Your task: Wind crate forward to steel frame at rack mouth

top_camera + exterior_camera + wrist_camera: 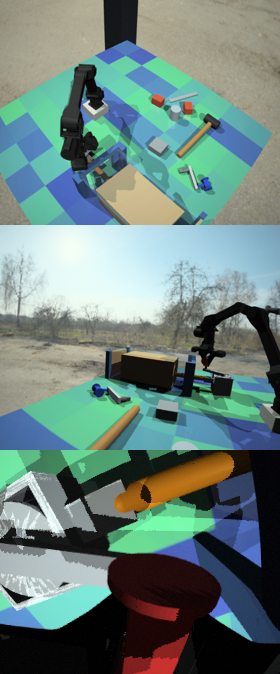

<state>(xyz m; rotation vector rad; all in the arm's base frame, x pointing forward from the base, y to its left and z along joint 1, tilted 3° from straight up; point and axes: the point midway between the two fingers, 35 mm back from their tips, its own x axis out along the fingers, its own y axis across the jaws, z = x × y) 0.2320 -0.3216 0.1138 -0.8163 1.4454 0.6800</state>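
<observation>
Now: gripper tip 3 cm past the red-knobbed crank, 2 cm to the right of it and 1 cm above it. The rest, counted from my gripper tip: grey winch 10 cm behind, 5 cm to the left, 8 cm below; red knob 2 cm above; blue frame 8 cm ahead, 4 cm to the left, 1 cm below.
</observation>
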